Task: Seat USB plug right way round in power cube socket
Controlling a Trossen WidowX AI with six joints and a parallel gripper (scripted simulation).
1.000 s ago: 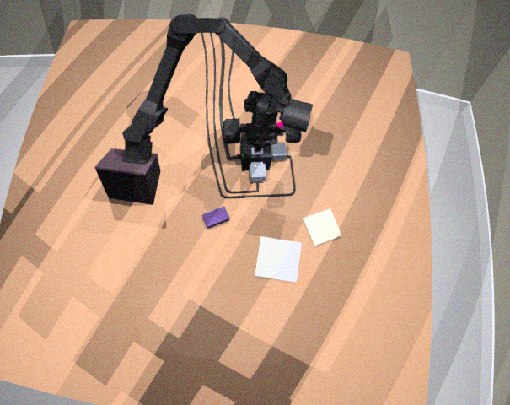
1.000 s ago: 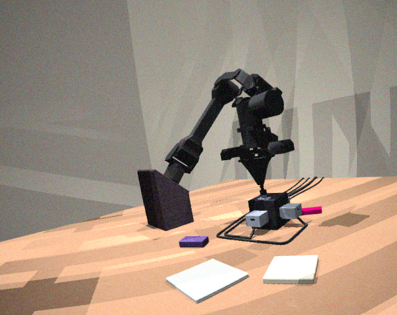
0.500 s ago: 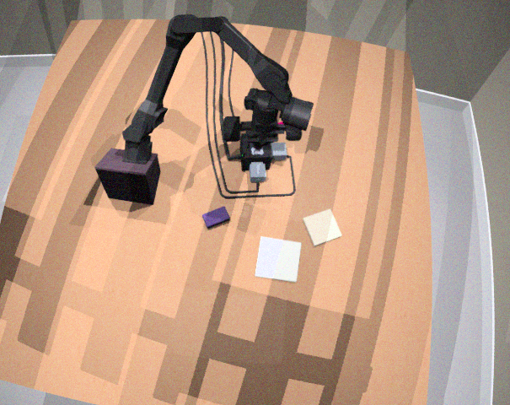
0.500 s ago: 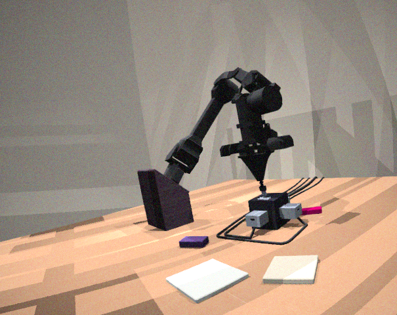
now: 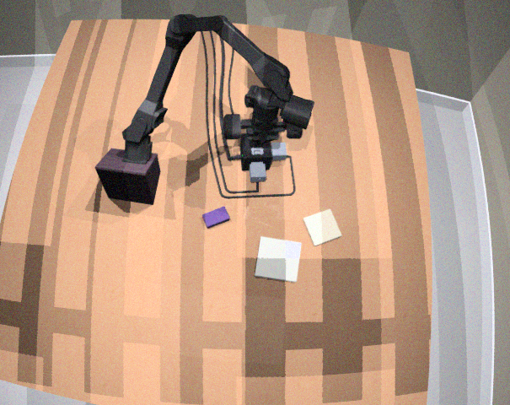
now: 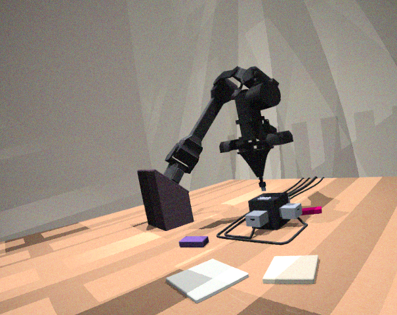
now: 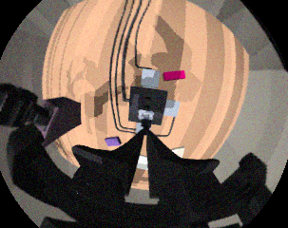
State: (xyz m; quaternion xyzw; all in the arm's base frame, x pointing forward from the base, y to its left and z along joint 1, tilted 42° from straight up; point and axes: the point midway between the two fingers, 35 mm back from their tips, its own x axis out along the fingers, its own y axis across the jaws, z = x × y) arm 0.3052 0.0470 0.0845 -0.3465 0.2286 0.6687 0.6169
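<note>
The grey USB plug is 20 mm below my gripper tip. The rest, counted from my gripper tip: purple block (80 mm behind, 170 mm to the right, 120 mm below); then USB socket (10 mm to the left, 60 mm below); then pink block (50 mm ahead, 130 mm to the left, 130 mm below).
</note>
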